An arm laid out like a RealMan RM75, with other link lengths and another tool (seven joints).
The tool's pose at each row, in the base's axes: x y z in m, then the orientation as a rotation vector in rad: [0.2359 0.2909 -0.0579 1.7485 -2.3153 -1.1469]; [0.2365 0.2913 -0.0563 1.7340 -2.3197 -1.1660]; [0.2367 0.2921 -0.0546 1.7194 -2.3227 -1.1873]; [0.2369 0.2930 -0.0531 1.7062 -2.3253 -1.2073]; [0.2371 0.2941 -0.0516 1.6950 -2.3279 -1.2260]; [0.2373 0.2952 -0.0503 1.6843 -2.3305 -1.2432]
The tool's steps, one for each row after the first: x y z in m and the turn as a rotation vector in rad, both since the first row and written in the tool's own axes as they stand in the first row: [-0.0012 0.0004 -0.0012 -0.0069 -0.0120 0.0075]; [-0.0026 0.0013 -0.0021 -0.0152 -0.0247 0.0146]; [-0.0040 0.0021 -0.0028 -0.0228 -0.0367 0.0208]; [-0.0056 0.0029 -0.0034 -0.0294 -0.0483 0.0257]; [-0.0071 0.0035 -0.0039 -0.0354 -0.0591 0.0305]
